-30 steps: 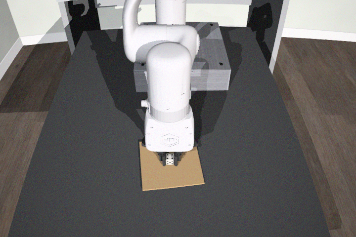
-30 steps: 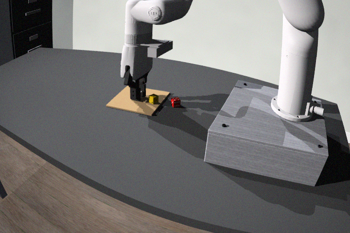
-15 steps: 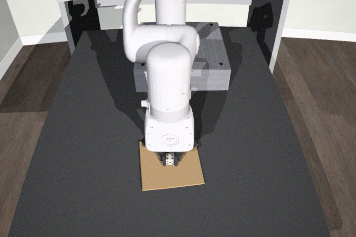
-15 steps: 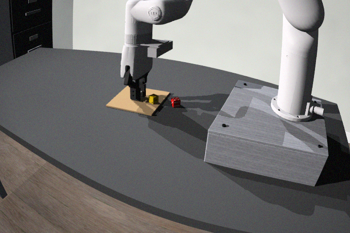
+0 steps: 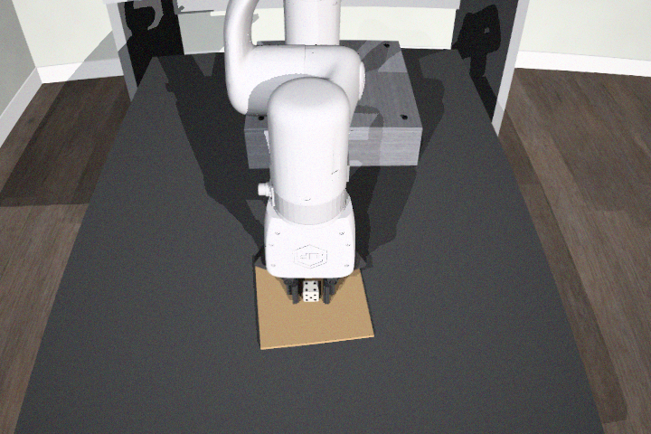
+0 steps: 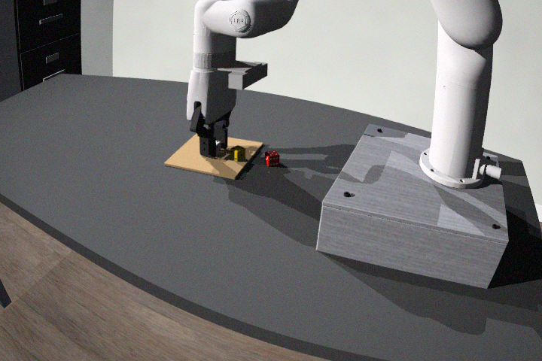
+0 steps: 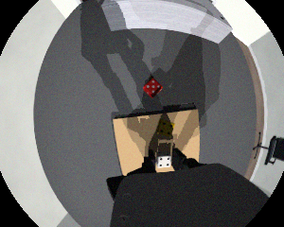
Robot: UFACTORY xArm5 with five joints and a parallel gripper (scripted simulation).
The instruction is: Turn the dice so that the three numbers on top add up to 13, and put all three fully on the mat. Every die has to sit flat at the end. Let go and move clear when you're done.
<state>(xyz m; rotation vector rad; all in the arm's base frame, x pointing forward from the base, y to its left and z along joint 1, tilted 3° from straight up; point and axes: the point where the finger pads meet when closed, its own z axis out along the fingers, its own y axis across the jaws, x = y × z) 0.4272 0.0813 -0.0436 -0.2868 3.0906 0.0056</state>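
Now: the white die 1 cm below my hand. From my hand the other things lie so: yellow die 5 cm behind, 1 cm to the right, 1 cm below; then red die 10 cm behind, 4 cm to the right, 2 cm below; then tan mat 2 cm below.
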